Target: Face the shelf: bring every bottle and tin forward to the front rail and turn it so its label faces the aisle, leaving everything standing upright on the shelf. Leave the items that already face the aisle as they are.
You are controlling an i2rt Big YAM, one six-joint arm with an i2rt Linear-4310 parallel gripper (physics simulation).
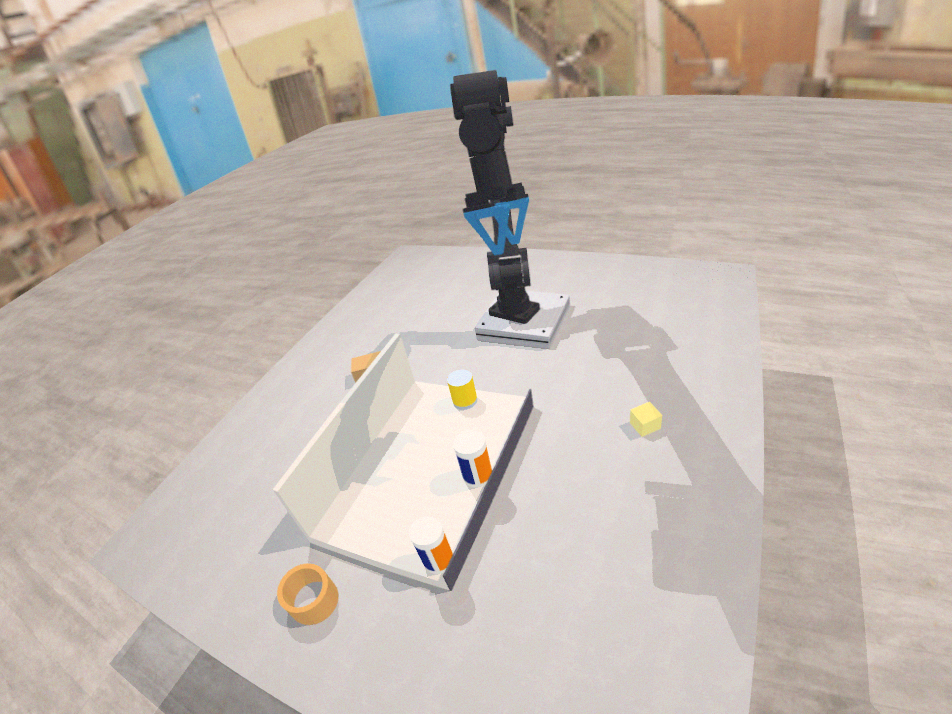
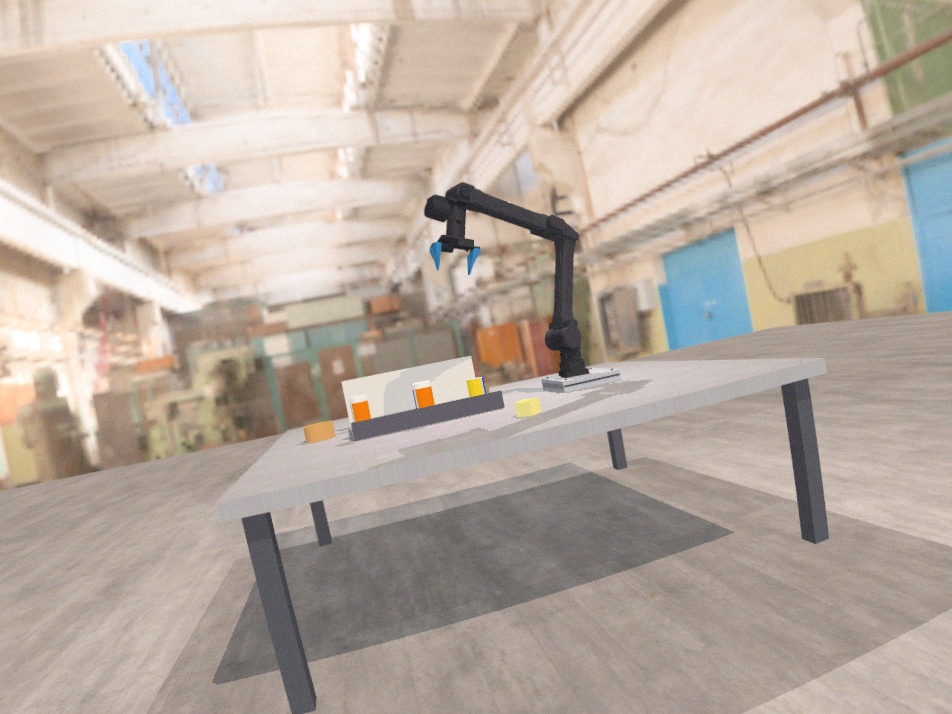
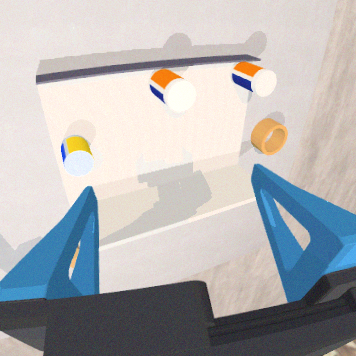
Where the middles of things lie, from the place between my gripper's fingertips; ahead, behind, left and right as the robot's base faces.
My gripper is now 180 mm to the left of the yellow tin (image 1: 460, 382) and 370 mm above it. Also, from my hand: dark rail (image 2: 373, 427): 150 mm ahead, 410 mm below; then yellow cube (image 1: 646, 419): 120 mm behind, 200 mm to the left, 410 mm below; then cream shelf (image 1: 384, 458): 180 mm ahead, 150 mm to the right, 350 mm below.
